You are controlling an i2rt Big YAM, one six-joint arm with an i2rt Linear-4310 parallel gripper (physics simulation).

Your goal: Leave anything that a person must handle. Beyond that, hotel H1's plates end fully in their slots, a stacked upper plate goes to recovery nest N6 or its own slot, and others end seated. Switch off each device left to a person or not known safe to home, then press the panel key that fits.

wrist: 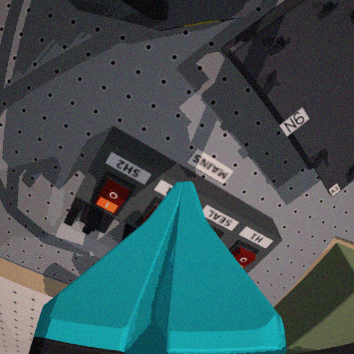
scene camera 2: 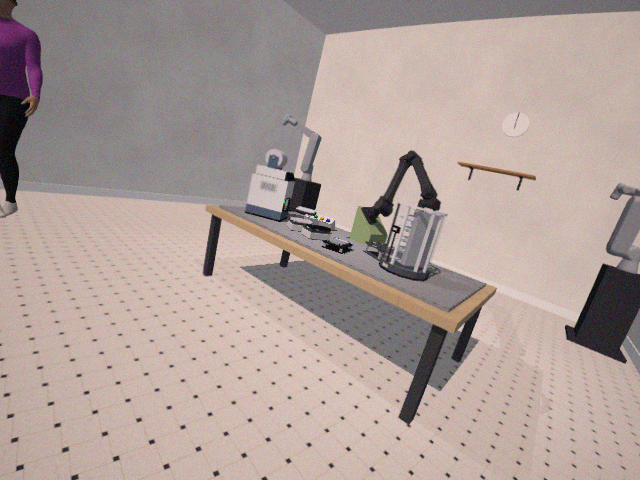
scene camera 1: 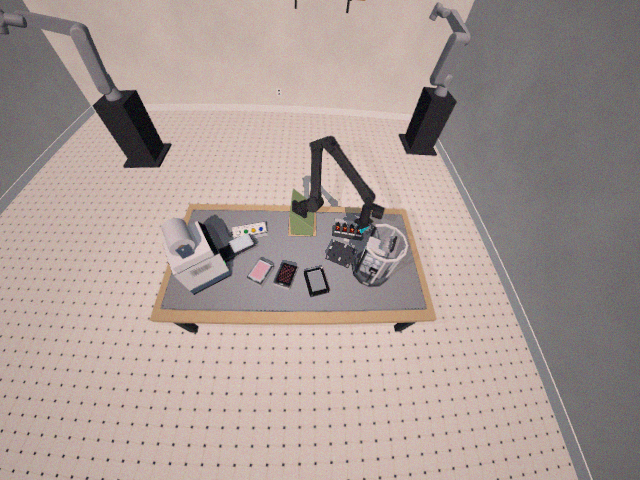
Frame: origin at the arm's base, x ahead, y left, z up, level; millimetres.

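Where they show: gripper, fingertip midpoint: (wrist: pixel 185 192) (scene camera 1: pixel 360 232); arm's base, link origin: (scene camera 2: pixel 368 215) (scene camera 1: pixel 299 209).
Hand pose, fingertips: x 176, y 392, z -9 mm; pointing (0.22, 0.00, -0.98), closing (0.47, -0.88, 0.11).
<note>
Each offset is from my fingertips to the centre of the thing.
My gripper (scene camera 1: pixel 363 230) (wrist: pixel 185 192) is shut and empty. Its teal fingertips are over the black MAINS switch box @(142 mm back, 41 mm right, 140 mm down) (scene camera 1: pixel 347 228) (wrist: pixel 175 175) in the wrist view, hiding most of the SH1 and SEAL rockers. The SH2 rocker @(95 mm back, 26 mm left, 120 mm down) (wrist: pixel 113 195) shows its orange I part. The H1 rocker @(124 mm back, 121 mm right, 120 mm down) (wrist: pixel 244 257) shows red with an O; its lower part is hidden. Nest N6 @(77 mm ahead, 117 mm right, 129 mm down) (scene camera 1: pixel 341 253) (wrist: pixel 295 121) is beside the box. The round hotel (scene camera 1: pixel 368 262) (scene camera 2: pixel 421 240) stands at the right, holding plates. The key panel @(101 mm back, 727 mm right, 125 mm down) (scene camera 1: pixel 249 229) (scene camera 2: pixel 321 221) has several coloured keys.
A white machine @(185 mm ahead, 972 mm right, 61 mm up) (scene camera 1: pixel 199 268) (scene camera 2: pixel 267 193) stands at the table's left, a pale plate @(41 mm ahead, 751 mm right, 58 mm down) (scene camera 1: pixel 241 243) at its front. A pink-topped plate @(210 mm ahead, 626 mm right, 105 mm down) (scene camera 1: pixel 260 270), a dark plate @(234 mm ahead, 466 mm right, 100 mm down) (scene camera 1: pixel 285 273) and a black frame @(266 mm ahead, 283 mm right, 128 mm down) (scene camera 1: pixel 308 281) lie near the front. A green wedge (scene camera 1: pixel 301 225) (scene camera 2: pixel 364 229) stands behind. A person (scene camera 2: pixel 15 67) is at far left.
</note>
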